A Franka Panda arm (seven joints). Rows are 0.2 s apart.
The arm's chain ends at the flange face. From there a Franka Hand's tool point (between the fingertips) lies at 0.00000 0.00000 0.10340 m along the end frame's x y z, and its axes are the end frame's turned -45 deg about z.
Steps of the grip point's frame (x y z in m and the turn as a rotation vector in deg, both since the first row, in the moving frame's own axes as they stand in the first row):
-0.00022, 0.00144, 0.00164, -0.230, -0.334, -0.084
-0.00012, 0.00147, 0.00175, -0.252, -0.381, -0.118
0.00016, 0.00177, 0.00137, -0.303, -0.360, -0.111
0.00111, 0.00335, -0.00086, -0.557, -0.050, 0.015
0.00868, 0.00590, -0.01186, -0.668, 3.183, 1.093
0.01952, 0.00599, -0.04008, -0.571, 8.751, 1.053
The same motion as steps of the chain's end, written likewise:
0.00099, 0.00045, 0.00164, -0.399, -0.074, -0.084
0.00112, 0.00032, 0.00175, -0.448, -0.091, -0.118
0.00144, 0.00029, 0.00137, -0.469, -0.040, -0.111
0.00251, 0.00081, -0.00086, -0.429, 0.359, 0.015
0.00537, 0.00119, -0.01169, 1.778, 2.723, 1.093
0.00609, 0.00072, -0.03887, 5.784, 6.592, 1.053

